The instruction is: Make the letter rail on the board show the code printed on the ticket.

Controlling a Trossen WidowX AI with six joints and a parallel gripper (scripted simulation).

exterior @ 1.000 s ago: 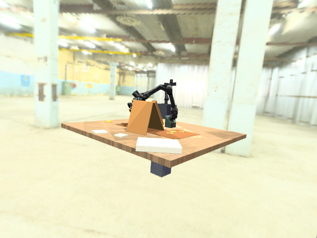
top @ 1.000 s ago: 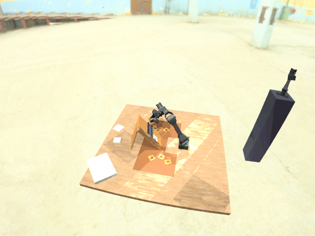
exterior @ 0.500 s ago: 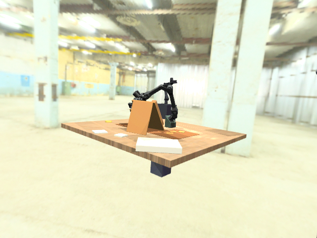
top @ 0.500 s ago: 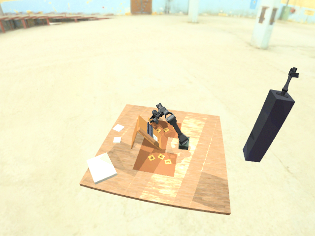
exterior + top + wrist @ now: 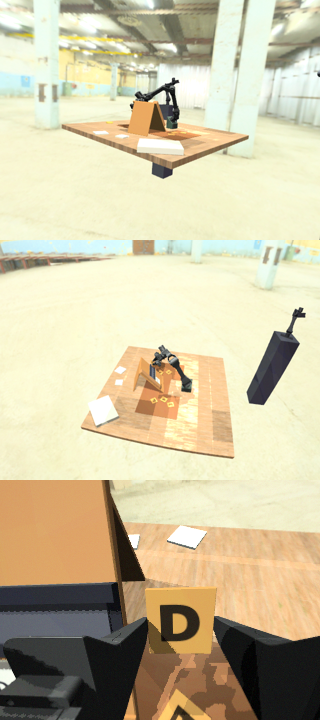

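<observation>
Right now the white ticket is 18 cm to the left of my gripper tip, 9 cm behind it and 7 cm below it. From my gripper tip the other things lie so: yellow disc (37 cm to the right, 15 cm below, 2 cm ahead); brown mat (19 cm behind, 16 cm to the left, 15 cm below); yellow letter tile (right at my gripper tip).
</observation>
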